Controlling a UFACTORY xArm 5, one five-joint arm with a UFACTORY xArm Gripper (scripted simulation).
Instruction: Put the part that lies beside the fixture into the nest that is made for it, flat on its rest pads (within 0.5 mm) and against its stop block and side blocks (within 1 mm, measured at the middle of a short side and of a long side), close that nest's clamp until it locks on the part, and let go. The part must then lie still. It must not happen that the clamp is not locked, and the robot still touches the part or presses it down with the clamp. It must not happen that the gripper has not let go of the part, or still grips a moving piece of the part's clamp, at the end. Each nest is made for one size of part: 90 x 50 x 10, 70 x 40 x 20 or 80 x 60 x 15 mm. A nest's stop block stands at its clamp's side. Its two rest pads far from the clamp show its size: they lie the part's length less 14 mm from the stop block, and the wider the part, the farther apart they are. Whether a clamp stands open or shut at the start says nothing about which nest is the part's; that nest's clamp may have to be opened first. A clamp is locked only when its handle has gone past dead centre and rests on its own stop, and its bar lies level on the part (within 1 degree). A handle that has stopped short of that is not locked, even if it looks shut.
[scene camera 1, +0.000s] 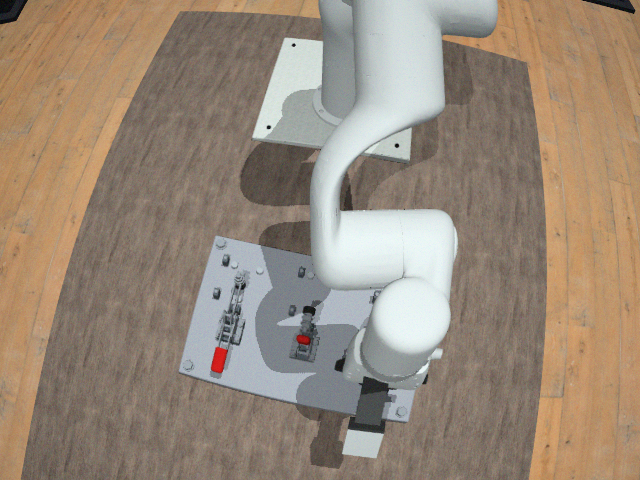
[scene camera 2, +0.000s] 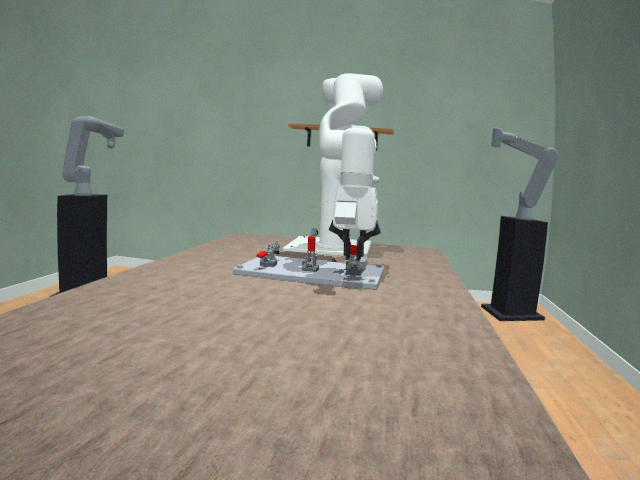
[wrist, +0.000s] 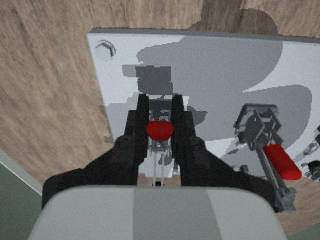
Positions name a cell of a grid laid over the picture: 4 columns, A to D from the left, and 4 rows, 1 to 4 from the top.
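Note:
The gripper (wrist: C2) is in the scene together with a grey fixture plate (scene camera 1: B4) and a red clamp handle (wrist: D3). The plate is also visible in scene camera 2 (scene camera 2: C3) and in the wrist view (wrist: C2).

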